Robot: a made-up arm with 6 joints.
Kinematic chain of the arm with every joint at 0, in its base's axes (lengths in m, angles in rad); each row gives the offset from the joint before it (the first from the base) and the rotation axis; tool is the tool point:
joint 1: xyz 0 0 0.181 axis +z
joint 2: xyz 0 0 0 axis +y
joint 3: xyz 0 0 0.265 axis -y
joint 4: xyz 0 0 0 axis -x
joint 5: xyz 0.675 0 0 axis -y
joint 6: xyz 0 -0.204 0 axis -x
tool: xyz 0 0 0
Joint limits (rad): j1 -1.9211..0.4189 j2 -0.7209..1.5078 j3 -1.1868..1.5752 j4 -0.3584..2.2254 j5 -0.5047..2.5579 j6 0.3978..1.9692
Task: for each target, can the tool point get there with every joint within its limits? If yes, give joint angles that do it. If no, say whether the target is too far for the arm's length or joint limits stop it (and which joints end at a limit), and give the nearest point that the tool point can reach.
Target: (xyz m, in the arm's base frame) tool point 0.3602 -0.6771 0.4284
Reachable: yes | joints -0.8128 0.2453 0.2408 -0.0327 0.8928 1.3087
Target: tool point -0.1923 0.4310 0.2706
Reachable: no: joint limits stop it (at a limit: joint 2, joint 3, joint 4) | nearest point -0.1715 0.3845 -0.0296 | short by 0.304 m
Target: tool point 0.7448 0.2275 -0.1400
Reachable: yes | joints 0.1896 1.0821 0.1234 1.9900 1.1510 1.3238
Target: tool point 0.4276 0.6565 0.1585
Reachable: no: joint limits stop it (at a limit: joint 1, joint 4) | nearest point 0.5503 0.3810 0.1585 | short by 0.302 m
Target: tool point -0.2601 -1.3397 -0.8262
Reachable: no: too far | nearest point -0.1488 -0.7664 -0.2827 | short by 0.798 m
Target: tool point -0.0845 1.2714 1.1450
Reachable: no: too far | nearest point -0.0500 0.7521 0.7828 | short by 0.634 m
